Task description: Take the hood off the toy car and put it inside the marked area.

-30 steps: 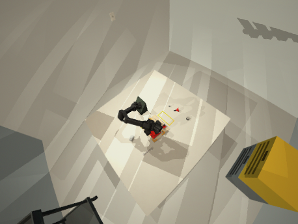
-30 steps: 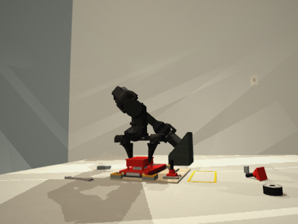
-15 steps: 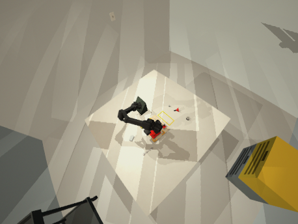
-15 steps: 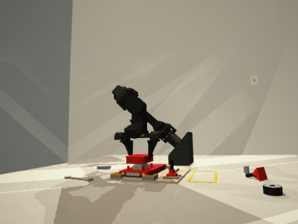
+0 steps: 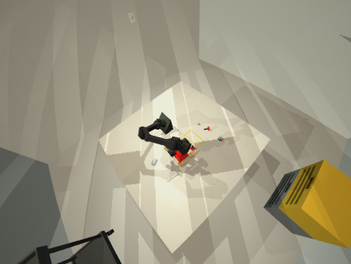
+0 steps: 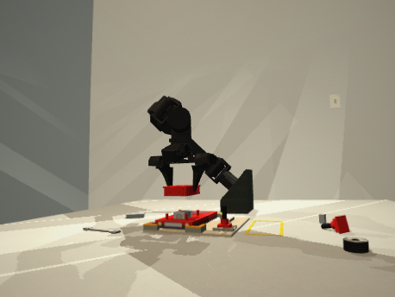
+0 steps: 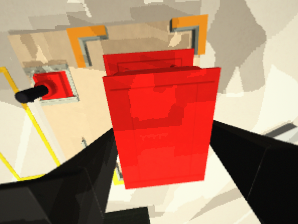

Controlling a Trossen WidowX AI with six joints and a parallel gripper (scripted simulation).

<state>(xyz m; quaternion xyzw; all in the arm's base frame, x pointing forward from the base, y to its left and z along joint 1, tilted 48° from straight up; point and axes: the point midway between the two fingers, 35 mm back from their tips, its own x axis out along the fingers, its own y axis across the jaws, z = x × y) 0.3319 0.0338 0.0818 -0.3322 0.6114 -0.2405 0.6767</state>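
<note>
Now: gripper tip 130 mm to the right of the black post, 60 mm above it and 10 mm short of it. Round my gripper tip: black wheel 410 mm to the left, 100 mm ahead, 90 mm below; red hood 10 mm above; grey bar 170 mm to the right, 130 mm ahead, 90 mm below.
</note>
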